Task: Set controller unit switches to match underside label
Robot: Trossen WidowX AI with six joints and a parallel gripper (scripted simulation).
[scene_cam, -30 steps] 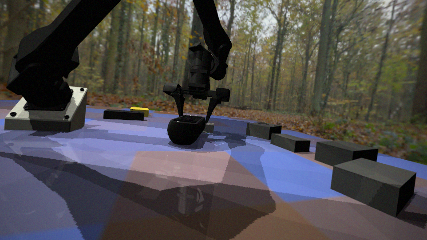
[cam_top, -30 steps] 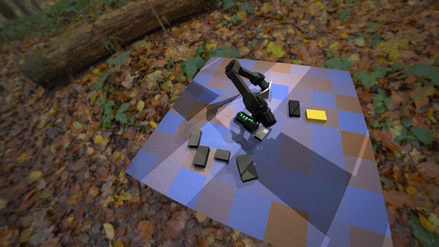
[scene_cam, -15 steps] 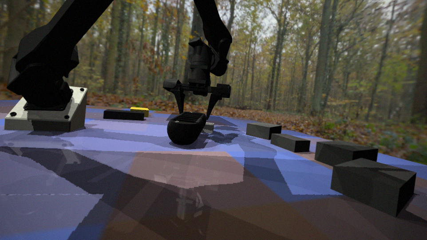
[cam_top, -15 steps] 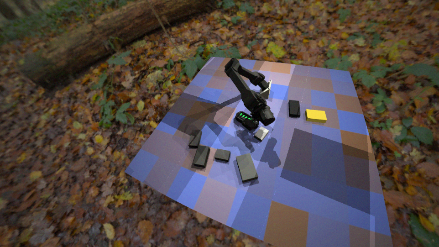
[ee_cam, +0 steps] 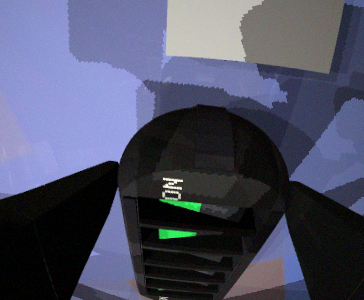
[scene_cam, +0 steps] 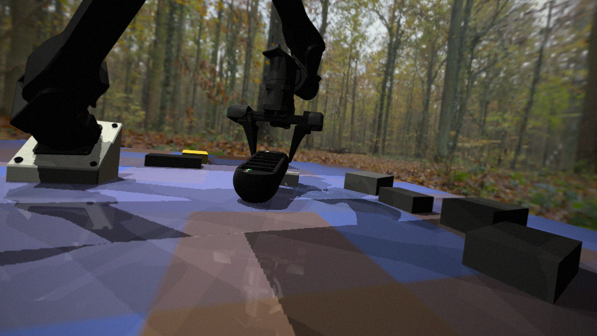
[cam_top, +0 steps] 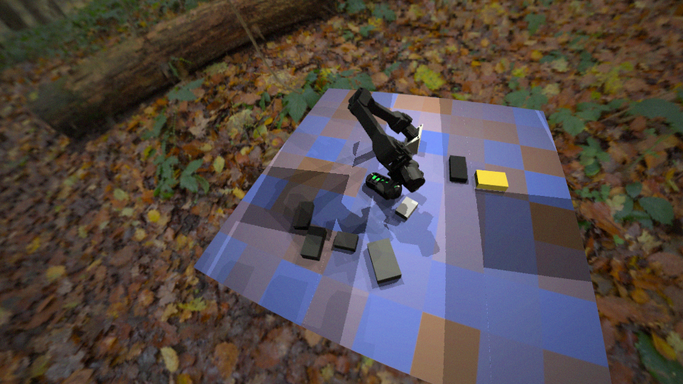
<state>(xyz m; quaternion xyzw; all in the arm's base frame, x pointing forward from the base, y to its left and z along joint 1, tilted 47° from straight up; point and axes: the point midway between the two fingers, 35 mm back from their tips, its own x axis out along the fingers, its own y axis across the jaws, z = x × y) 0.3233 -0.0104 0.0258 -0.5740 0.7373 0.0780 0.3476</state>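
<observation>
The white block is 4 cm ahead of my gripper tip, 6 cm to the left of it and 4 cm below it. From my gripper tip the other things lie so: dark block: 20 cm behind, 24 cm to the left, 4 cm below; then yellow block: 16 cm behind, 36 cm to the left, 4 cm below.
</observation>
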